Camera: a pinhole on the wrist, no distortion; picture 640 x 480 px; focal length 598.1 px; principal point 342.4 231.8 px. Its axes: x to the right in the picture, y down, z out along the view. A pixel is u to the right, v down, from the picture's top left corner.
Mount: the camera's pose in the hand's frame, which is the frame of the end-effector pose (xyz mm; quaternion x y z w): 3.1 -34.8 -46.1 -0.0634 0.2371 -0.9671 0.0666
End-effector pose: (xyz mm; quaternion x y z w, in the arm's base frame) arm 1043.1 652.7 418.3 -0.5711 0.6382 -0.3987 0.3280
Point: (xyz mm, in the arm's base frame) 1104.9 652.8 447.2
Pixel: 494 58
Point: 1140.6 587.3 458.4
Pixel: 208 190
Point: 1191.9 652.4 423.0
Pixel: 500 55
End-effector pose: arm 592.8 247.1 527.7 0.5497 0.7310 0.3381 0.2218
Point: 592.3 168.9 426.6
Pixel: outside the picture
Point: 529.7 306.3 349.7
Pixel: 247 406
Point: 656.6 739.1 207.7
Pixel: outside the picture
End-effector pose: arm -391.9 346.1 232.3 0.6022 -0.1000 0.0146 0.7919
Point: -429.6 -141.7 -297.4
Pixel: outside the picture
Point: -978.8 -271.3 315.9
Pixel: outside the picture
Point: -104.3 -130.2 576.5
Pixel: outside the picture
